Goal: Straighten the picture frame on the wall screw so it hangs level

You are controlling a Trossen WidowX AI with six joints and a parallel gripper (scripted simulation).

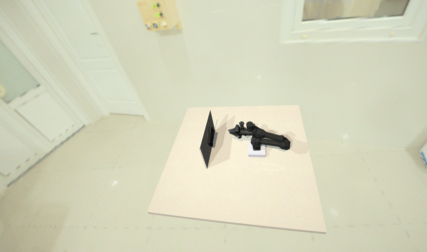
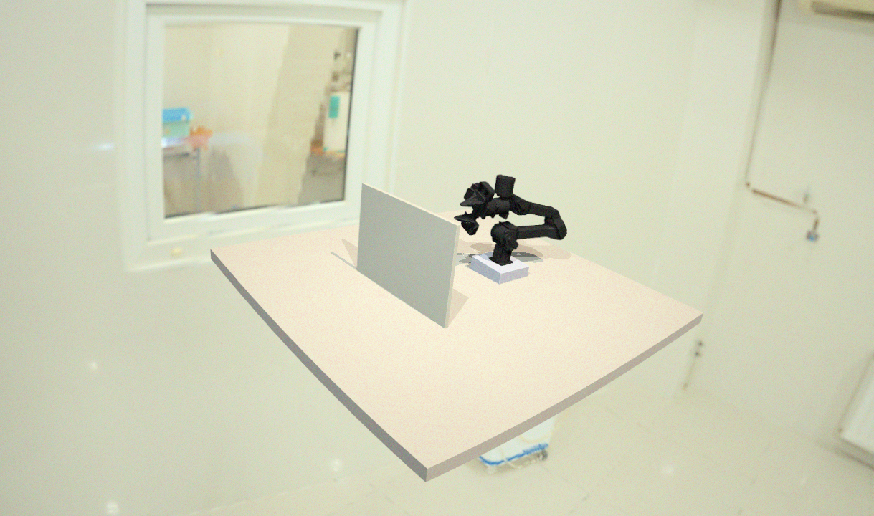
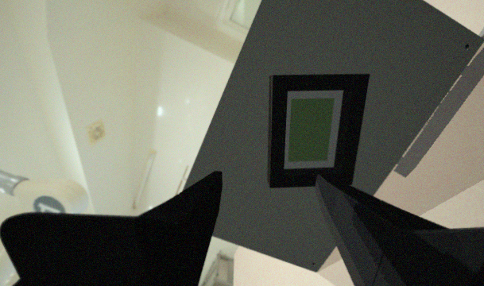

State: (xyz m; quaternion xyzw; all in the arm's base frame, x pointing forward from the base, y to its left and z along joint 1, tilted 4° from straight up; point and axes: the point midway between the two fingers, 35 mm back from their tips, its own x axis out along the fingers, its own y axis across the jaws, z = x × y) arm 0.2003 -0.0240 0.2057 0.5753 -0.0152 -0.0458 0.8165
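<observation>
Right now my gripper tip is 19 cm short of the picture frame, 9 cm above it and 3 cm to the left of it. Also, from my gripper tip: wall panel (20 cm ahead, 10 cm below, 1 cm to the right).
</observation>
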